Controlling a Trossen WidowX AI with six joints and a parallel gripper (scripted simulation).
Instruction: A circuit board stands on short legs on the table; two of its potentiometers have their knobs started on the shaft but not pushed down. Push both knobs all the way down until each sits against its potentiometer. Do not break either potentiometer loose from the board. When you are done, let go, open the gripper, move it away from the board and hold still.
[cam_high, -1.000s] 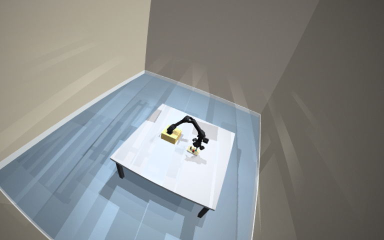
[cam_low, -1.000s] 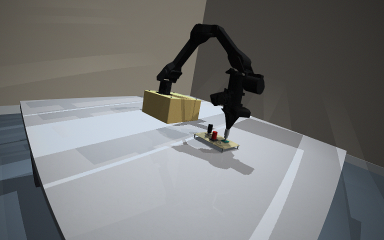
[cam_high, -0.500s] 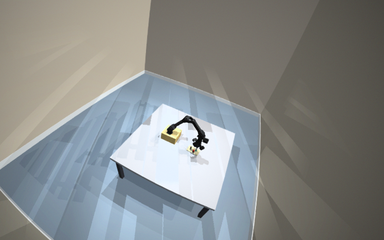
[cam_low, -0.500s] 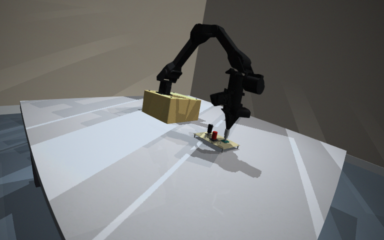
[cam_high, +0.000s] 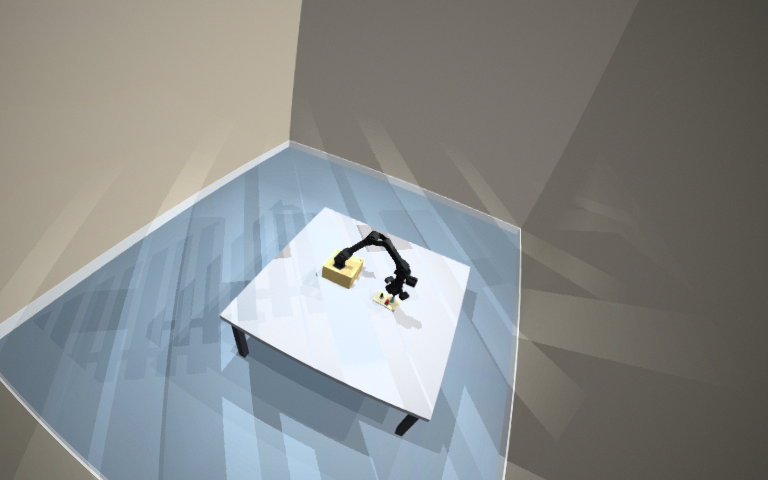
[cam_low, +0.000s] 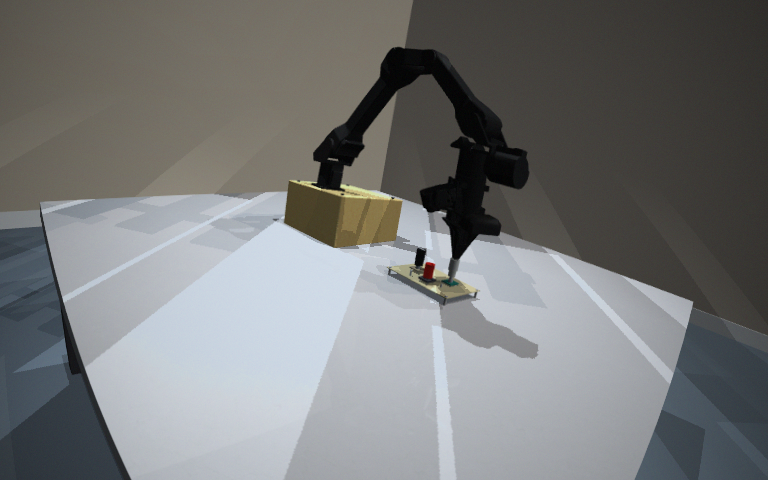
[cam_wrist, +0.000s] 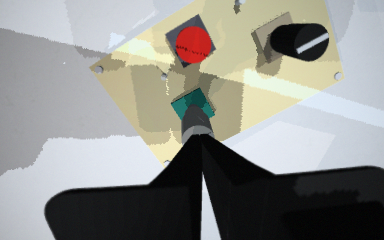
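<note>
Now: the grey knob 1 cm below my gripper tip. Round my gripper tip: black knob: 7 cm behind, 3 cm to the right, 2 cm below.
</note>
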